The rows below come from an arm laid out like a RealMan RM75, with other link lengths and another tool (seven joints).
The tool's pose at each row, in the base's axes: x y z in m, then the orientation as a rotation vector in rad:
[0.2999, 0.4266, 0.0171, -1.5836, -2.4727, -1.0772]
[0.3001, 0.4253, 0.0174, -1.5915, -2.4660, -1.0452]
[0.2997, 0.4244, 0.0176, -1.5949, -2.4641, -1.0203]
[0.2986, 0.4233, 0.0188, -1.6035, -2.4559, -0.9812]
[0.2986, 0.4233, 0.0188, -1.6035, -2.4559, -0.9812]
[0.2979, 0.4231, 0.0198, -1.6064, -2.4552, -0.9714]
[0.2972, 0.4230, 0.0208, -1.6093, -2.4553, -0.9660]
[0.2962, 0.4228, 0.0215, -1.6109, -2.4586, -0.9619]
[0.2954, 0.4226, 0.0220, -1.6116, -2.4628, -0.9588]
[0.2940, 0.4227, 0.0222, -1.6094, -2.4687, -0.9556]
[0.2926, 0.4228, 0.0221, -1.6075, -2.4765, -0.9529]
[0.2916, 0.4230, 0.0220, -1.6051, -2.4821, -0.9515]
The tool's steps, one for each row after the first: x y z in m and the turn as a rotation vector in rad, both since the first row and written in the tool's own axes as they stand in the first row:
[-0.0010, 0.0000, -0.0009, 0.0209, -0.0025, 0.0105]
[-0.0015, -0.0004, -0.0017, 0.0372, -0.0051, 0.0157]
[-0.0014, -0.0010, -0.0036, 0.0628, -0.0083, 0.0281]
[-0.0014, -0.0010, -0.0036, 0.0628, -0.0083, 0.0281]
[-0.0008, -0.0010, -0.0047, 0.0688, -0.0105, 0.0306]
[-0.0002, -0.0011, -0.0057, 0.0716, -0.0129, 0.0321]
[0.0004, -0.0016, -0.0067, 0.0733, -0.0163, 0.0311]
[0.0008, -0.0020, -0.0075, 0.0744, -0.0196, 0.0291]
[0.0016, -0.0030, -0.0080, 0.0760, -0.0221, 0.0252]
[0.0023, -0.0041, -0.0084, 0.0768, -0.0260, 0.0202]
[0.0029, -0.0050, -0.0085, 0.0773, -0.0281, 0.0161]

